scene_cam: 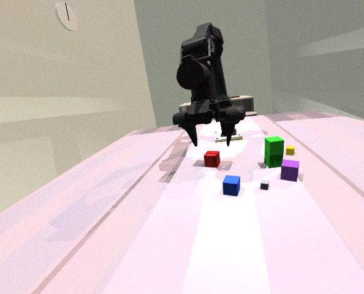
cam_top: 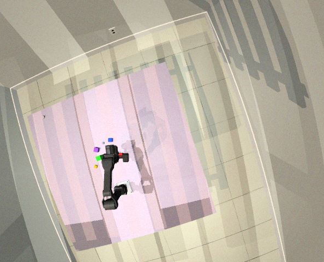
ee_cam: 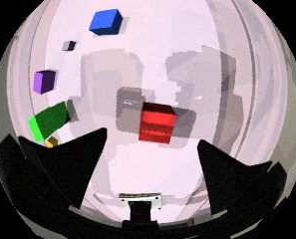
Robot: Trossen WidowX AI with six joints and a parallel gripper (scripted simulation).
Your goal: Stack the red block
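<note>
Now: gripper tip 4 cm above the red block. From my gripper tip the other things lie so: purple block: 19 cm to the left, 7 cm ahead, 4 cm below; then small yellow block: 22 cm to the left, 6 cm behind, 5 cm below; then blue block: 13 cm ahead, 6 cm to the left, 4 cm below.
</note>
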